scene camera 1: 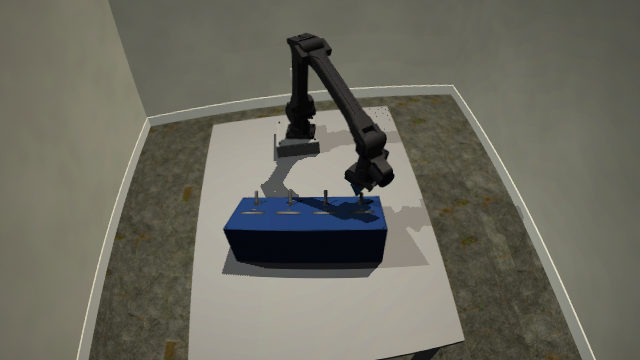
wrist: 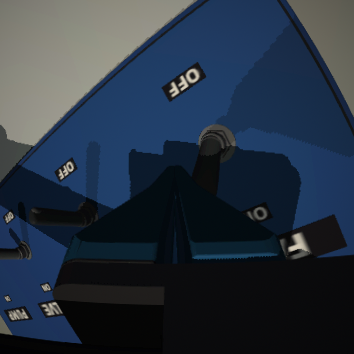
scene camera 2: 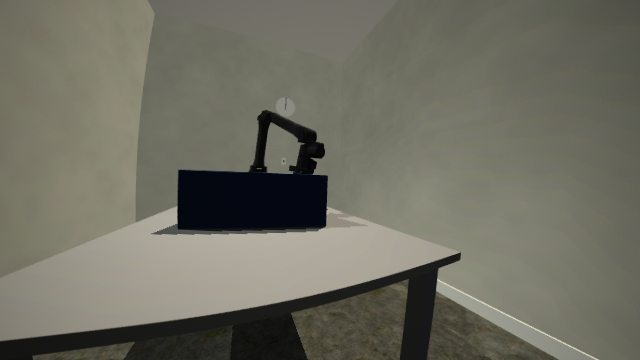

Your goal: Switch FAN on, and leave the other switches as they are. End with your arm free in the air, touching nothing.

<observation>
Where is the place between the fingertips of my gripper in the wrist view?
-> At 174, 176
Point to a fan switch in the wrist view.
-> At 205, 173
</observation>
